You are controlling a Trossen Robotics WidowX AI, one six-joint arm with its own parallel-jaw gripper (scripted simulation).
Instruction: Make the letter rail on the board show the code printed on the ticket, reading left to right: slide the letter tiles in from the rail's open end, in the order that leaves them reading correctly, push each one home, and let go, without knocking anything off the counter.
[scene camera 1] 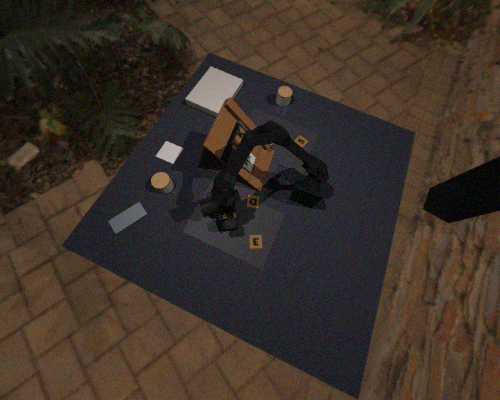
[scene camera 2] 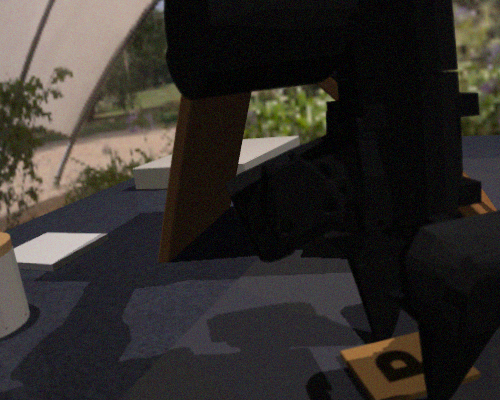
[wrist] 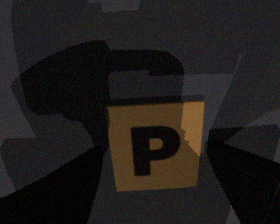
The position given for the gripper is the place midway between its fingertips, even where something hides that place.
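Observation:
A white block can be seen at (scene camera 2: pixel 254 151) and again at (scene camera 1: pixel 208 95), while in the wrist view it is out of frame. A white card (scene camera 2: pixel 49 252) is part of the scene too; the wrist view has the card out of frame. There is also a letter tile (wrist: pixel 153 145). The gripper (scene camera 2: pixel 408 366), which the wrist view shows as well (wrist: pixel 155 150), is open and holds nothing.

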